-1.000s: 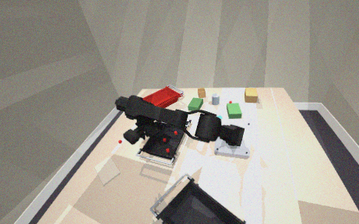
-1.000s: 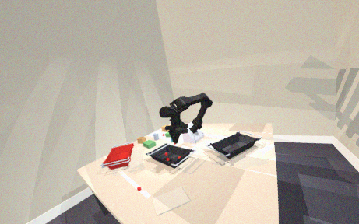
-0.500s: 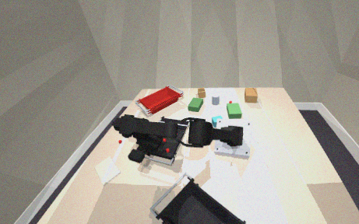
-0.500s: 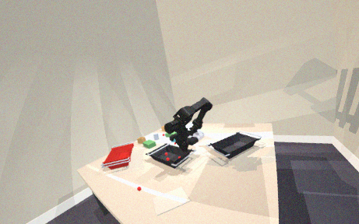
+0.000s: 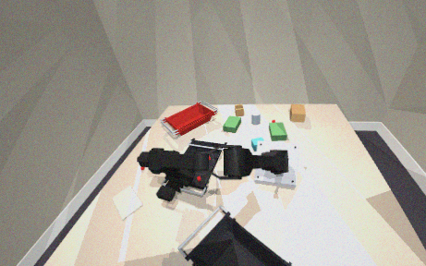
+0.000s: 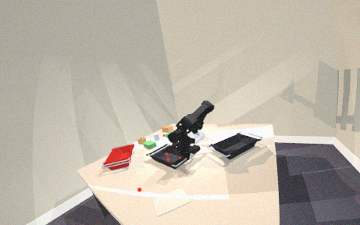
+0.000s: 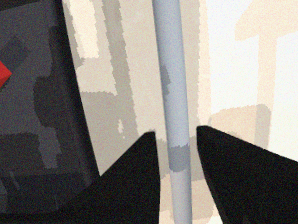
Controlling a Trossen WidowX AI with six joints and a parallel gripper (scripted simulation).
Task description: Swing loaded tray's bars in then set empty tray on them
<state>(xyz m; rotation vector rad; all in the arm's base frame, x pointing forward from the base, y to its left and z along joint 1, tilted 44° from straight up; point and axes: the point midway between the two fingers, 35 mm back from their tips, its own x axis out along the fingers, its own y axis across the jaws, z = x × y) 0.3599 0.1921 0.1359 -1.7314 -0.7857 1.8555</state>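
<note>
Right now my gripper tip is 310 mm past the black tray, 180 mm to the right of it and 10 mm above it. The rest, counted from my gripper tip: grey cylinder: 620 mm to the right, 190 mm behind, 20 mm below; white sheet: 250 mm ahead, 110 mm to the left, 50 mm below.
</note>
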